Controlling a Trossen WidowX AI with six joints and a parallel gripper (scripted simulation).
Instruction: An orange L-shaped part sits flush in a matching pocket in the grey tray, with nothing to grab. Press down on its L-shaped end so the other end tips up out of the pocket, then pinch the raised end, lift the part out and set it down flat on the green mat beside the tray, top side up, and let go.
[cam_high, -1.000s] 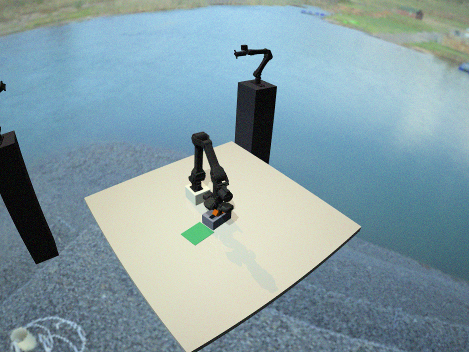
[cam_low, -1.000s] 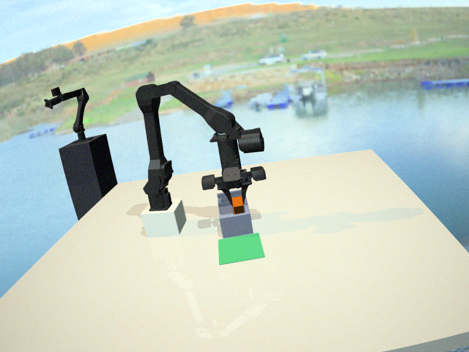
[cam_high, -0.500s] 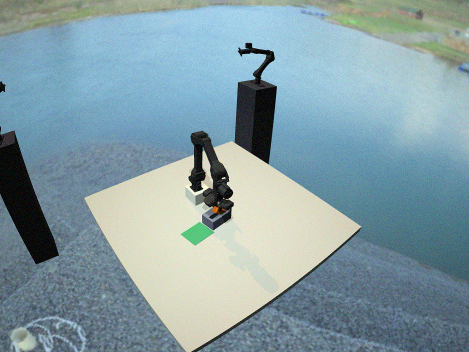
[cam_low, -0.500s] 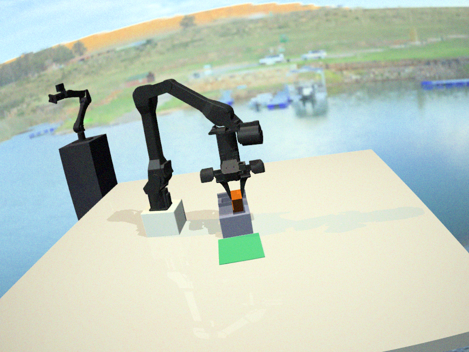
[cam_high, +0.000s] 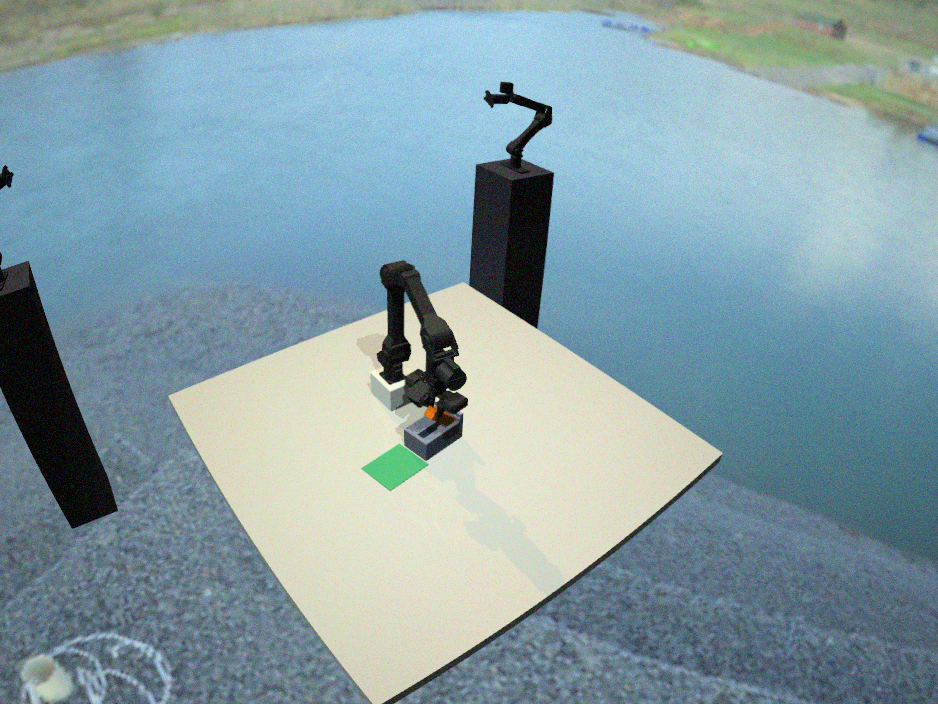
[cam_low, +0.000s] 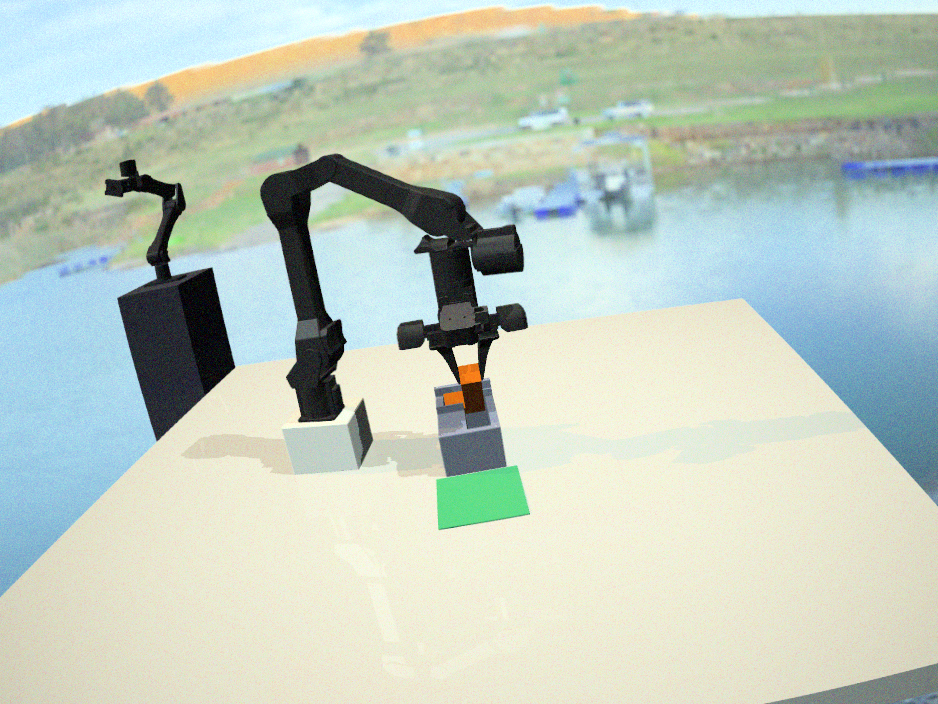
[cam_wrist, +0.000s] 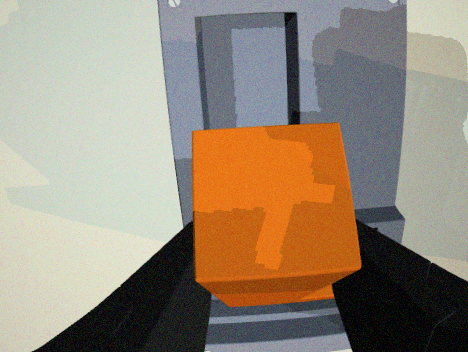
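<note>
The green mat lies 150 mm to the right of my gripper tip, 130 mm below it and 10 mm ahead of it. Also, from my gripper tip: orange L-shaped part 30 mm to the left, 30 mm below, 20 mm behind.
</note>
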